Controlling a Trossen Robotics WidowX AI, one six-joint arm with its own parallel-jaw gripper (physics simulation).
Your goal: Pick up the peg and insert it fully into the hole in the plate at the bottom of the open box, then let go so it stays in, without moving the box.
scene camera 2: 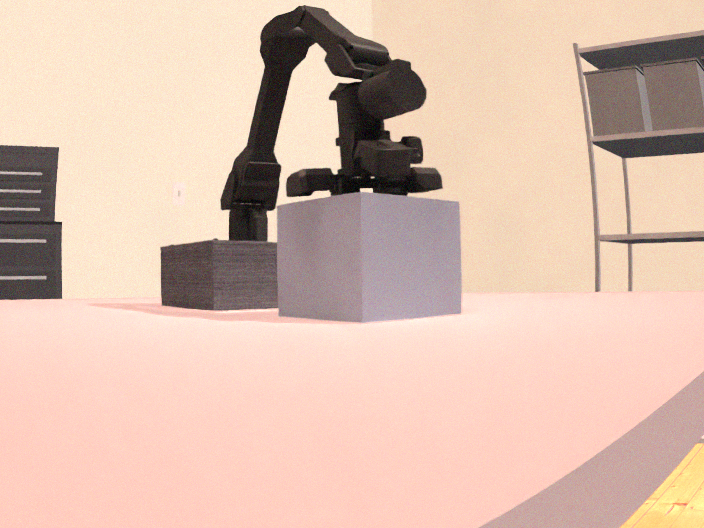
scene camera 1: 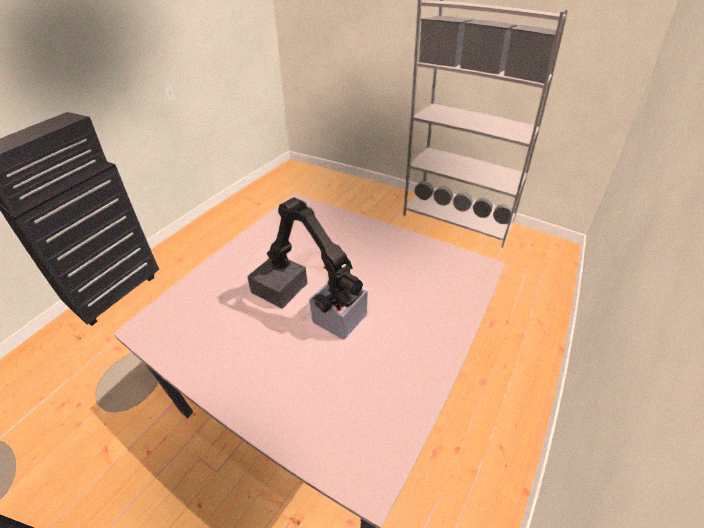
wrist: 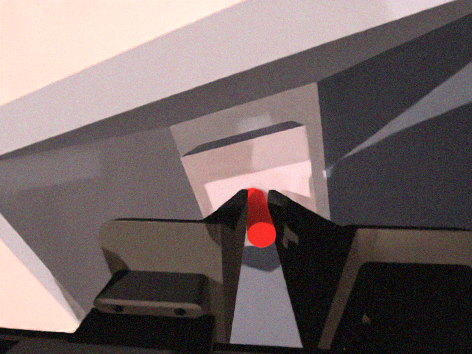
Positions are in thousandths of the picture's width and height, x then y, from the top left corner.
Scene:
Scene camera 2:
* blue-grey box: 515, 488
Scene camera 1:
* blue-grey box: 485, 616
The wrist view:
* my gripper: 546, 555
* blue-grey box: 802, 264
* red peg: 552, 651
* plate: 586, 445

